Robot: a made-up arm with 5 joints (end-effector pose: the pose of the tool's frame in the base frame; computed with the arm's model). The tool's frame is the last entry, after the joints. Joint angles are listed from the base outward.
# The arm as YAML. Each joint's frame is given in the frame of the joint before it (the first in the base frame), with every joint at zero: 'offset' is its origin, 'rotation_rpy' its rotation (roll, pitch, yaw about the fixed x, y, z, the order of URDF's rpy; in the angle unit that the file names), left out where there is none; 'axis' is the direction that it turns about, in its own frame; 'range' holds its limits. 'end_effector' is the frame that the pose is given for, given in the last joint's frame.
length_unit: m
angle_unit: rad
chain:
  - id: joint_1
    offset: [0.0, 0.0, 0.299]
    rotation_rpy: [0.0, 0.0, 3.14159]
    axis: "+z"
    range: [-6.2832, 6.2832]
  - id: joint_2
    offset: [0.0, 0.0, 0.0]
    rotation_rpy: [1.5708, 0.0, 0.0]
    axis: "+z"
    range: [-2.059, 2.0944]
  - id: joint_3
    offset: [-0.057, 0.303, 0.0]
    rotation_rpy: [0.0, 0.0, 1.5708]
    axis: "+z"
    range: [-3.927, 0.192]
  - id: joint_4
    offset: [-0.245, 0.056, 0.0]
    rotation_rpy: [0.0, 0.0, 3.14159]
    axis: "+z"
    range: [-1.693, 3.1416]
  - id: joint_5
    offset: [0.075, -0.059, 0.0]
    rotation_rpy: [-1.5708, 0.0, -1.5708]
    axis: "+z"
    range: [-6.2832, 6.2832]
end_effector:
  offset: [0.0, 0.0, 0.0]
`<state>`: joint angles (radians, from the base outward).
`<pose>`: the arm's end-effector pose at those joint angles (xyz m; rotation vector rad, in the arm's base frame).
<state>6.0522 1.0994 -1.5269 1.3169 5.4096</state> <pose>0.4159 -0.0978 0.0930 -2.3619 -0.7861 1.0099</pose>
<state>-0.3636 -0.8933 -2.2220 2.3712 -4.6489</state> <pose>-0.1455 0.0554 0.7645 -1.3975 2.1715 -0.8111</pose>
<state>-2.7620 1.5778 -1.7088 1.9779 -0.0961</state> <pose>-0.2804 -0.1119 -0.0320 -0.3059 1.2620 0.2426</pose>
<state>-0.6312 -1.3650 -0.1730 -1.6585 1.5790</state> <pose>-0.0818 0.0598 0.5363 0.0304 -0.0605 -2.1931</pose>
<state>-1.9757 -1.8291 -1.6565 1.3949 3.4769</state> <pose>0.1604 0.3742 0.5769 1.0683 0.4711 -1.4726</pose>
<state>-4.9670 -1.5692 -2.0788 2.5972 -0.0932</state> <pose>-0.0948 -0.3642 0.5575 -1.7601 -1.4966 -1.0967</pose>
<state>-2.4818 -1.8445 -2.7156 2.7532 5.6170</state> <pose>0.3940 0.3057 0.3287 0.8215 -1.0519 -0.0054</pose>
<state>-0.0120 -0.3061 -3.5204 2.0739 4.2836</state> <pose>-0.1722 0.0021 0.8310 0.7935 1.2191 0.9350</pose>
